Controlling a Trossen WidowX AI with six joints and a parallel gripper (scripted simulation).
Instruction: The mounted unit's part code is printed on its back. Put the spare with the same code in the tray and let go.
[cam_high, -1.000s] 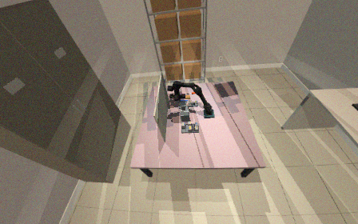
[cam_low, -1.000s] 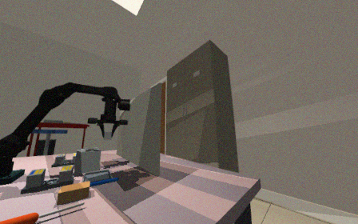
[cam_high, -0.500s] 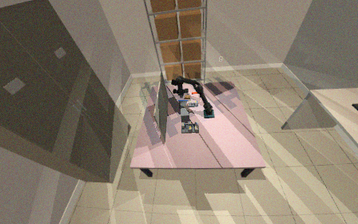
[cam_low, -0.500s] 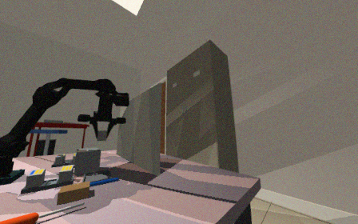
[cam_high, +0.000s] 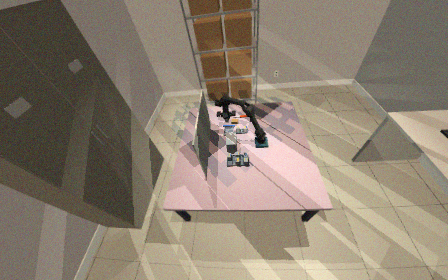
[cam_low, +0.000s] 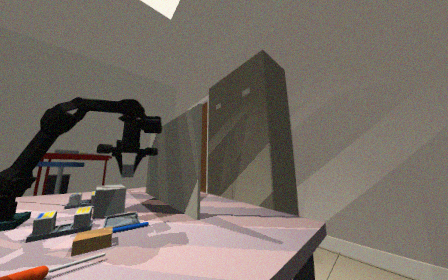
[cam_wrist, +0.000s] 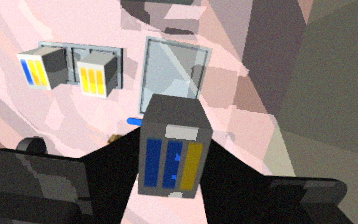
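My gripper tip is now 160 mm above the grey tray. Round my gripper tip: grey spare block 20 mm above; then grey upright panel 230 mm ahead, 170 mm to the left, 60 mm above; then brown block 90 mm behind, 120 mm to the right, 150 mm below.
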